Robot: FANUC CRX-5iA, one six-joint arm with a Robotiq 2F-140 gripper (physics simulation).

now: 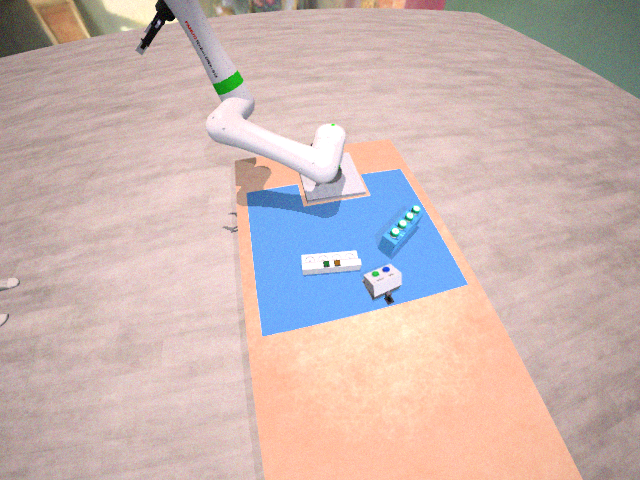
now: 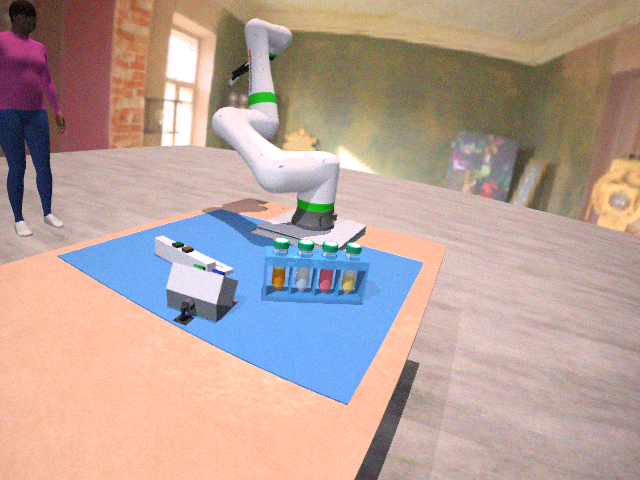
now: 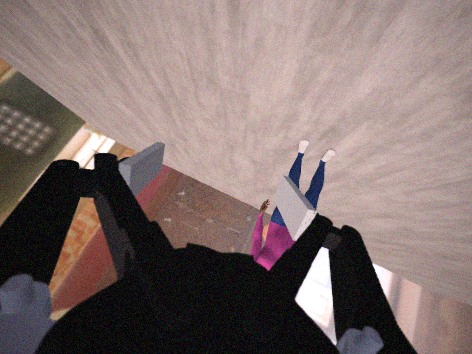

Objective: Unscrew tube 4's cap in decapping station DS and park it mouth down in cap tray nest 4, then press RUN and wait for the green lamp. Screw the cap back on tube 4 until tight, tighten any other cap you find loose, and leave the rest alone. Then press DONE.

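Frame: origin at the arm's base, x ahead, y down, z left, level; centimetres.
Seen in the pictures: gripper, fingertip midpoint: (image 2: 240,82) (image 3: 223,172); arm's base, link origin: (image 2: 312,223).
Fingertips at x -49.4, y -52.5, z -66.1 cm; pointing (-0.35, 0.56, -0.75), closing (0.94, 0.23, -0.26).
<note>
Offsets run from my fingertips to a thing's top centre. "spot": to the spot under its first point. Level surfaces: height alone.
The blue rack @[dy +45.1, dx +93.0, dz +82.7 cm] (image 1: 386,245) (image 2: 312,298), apparently the decapping station, holds four upright tubes with green caps @[dy +43.2, dx +94.2, dz +80.4 cm] (image 1: 402,223) (image 2: 306,244); their liquids look orange, clear, red and yellow. I cannot read the tube numbers or tell whether a cap is loose. The white cap tray @[spot: dy +51.0, dx +97.3, dz +42.3 cm] (image 1: 310,268) (image 2: 166,249) has round nests with no caps in them, and small green and orange squares. The grey button box @[dy +47.0, dx +110.0, dz +65.5 cm] (image 1: 383,285) (image 2: 193,283) bears a green button @[dy +47.9, dx +108.0, dz +63.1 cm] (image 1: 375,273) and a blue button @[dy +47.9, dx +107.7, dz +67.6 cm] (image 1: 386,269). My gripper (image 1: 140,50) (image 2: 232,81) (image 3: 223,172) is open and empty, high up and far from the rack.
A blue mat @[dy +55.4 cm] (image 1: 289,304) (image 2: 330,361) lies under the rack, tray and box on the wooden table @[dy +55.7 cm] (image 1: 403,392) (image 2: 103,397). A small black part @[spot: dy +54.3, dx +116.5, dz +65.9 cm] (image 1: 389,298) (image 2: 184,313) stands at the box's front. A person (image 2: 23,77) (image 3: 275,245) stands on the floor beyond the table.
</note>
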